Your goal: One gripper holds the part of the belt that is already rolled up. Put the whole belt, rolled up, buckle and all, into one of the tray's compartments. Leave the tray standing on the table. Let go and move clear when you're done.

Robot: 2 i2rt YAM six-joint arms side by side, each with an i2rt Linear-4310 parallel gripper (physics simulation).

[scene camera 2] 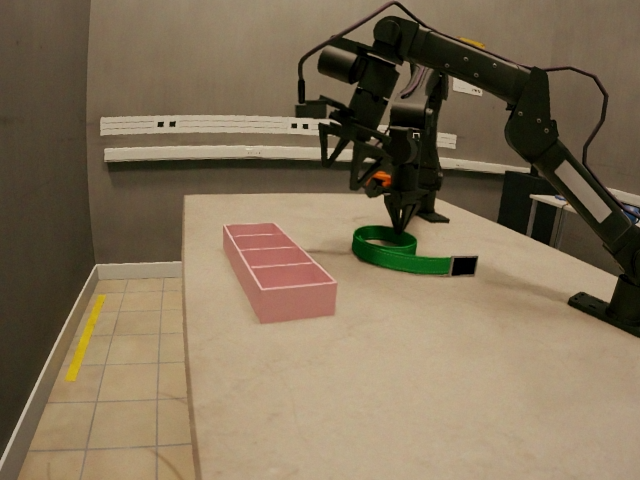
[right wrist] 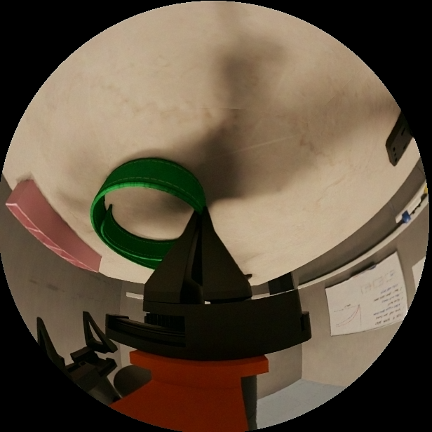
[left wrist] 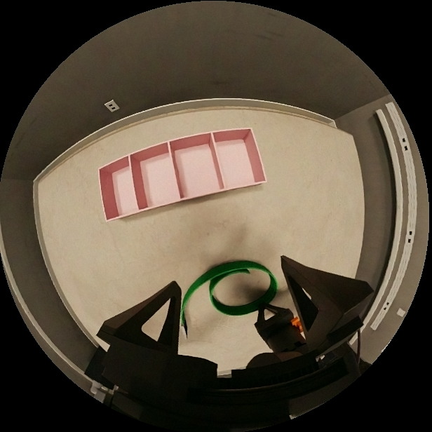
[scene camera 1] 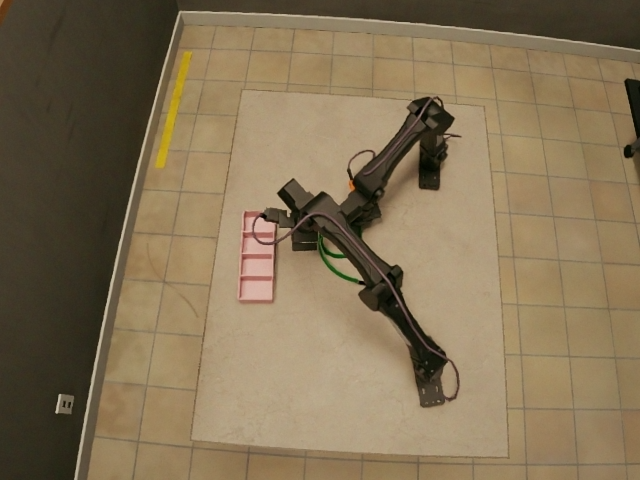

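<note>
The green belt (scene camera 1: 342,276) (scene camera 2: 408,263) (left wrist: 272,287) (right wrist: 150,170) stands on edge on the table in a wide, loose loop. Its inner end curls inside. Its outer strap runs out to the dark buckle (scene camera 2: 463,266). My right gripper (scene camera 2: 399,232) (left wrist: 261,303) (right wrist: 202,210) is shut on the belt's loop, low over the table. My left gripper (scene camera 2: 340,175) (left wrist: 226,276) (right wrist: 64,314) is open and empty, above and beside the loop. The pink tray (scene camera 1: 256,300) (scene camera 2: 297,304) (left wrist: 256,155) (right wrist: 55,225) stands upright; its compartments look empty in the left wrist view.
In scene camera 1 the two arms cross above the belt and hide part of it, and the left arm's wrist overhangs the tray's upper end. In scene camera 2 the tray stands to the left of the belt, near the table's left edge. Walls stand beyond the table (scene camera 1: 320,392).
</note>
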